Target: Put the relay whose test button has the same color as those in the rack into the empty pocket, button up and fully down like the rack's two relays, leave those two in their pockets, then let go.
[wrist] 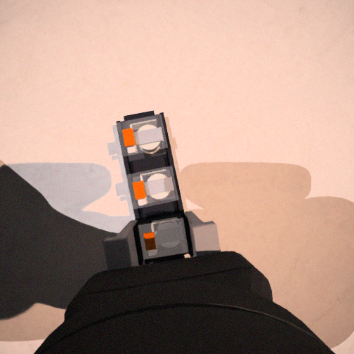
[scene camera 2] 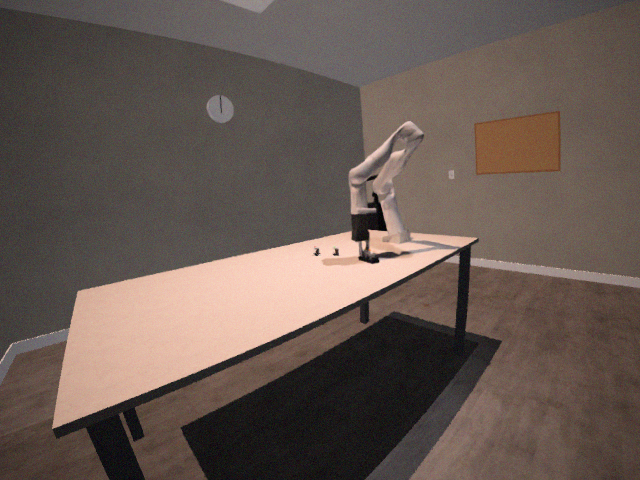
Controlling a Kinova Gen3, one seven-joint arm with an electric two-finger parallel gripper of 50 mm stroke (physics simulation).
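Frame: origin at the arm's base, x ahead, y left, z up, level; centimetres.
Where they show: gripper, fingertip midpoint: [scene camera 2: 364, 255]; arm's base, link origin: [scene camera 2: 396, 233].
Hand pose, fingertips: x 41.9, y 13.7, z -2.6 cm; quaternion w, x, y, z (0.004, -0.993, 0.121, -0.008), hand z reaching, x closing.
Note:
Each offset is from my fingertips to the top centre of the thing. Level surfaces: height alone.
The black rack @[dx +0.6, dy +3.0, dz +0.2 cm] [wrist: 172, 162] [scene camera 2: 373, 260] lies on the table under the gripper. Two relays with orange test buttons, the far relay [wrist: 149, 137] and the middle relay [wrist: 159, 186], sit button up in its pockets. My gripper [wrist: 163, 231] [scene camera 2: 364, 255] is shut on a third relay [wrist: 170, 235], whose test button is orange too, partly in shadow. This relay is upright and in line with the other two, at the rack's near end, between the fingertips. How deep it sits in the pocket I cannot tell. The fingers stand at both sides of the rack's near end.
Two small relays, the left one @[dx +7.6, dy -24.8, dz +2.3 cm] [scene camera 2: 316, 251] and the right one @[dx +2.1, dy -16.5, dz +2.3 cm] [scene camera 2: 336, 251], stand apart on the table @[dz -2.1 cm] [scene camera 2: 232, 304], left of the gripper in the scene view. The arm's base [scene camera 2: 397, 237] is behind the rack. Shadows of the gripper fall beside the rack.

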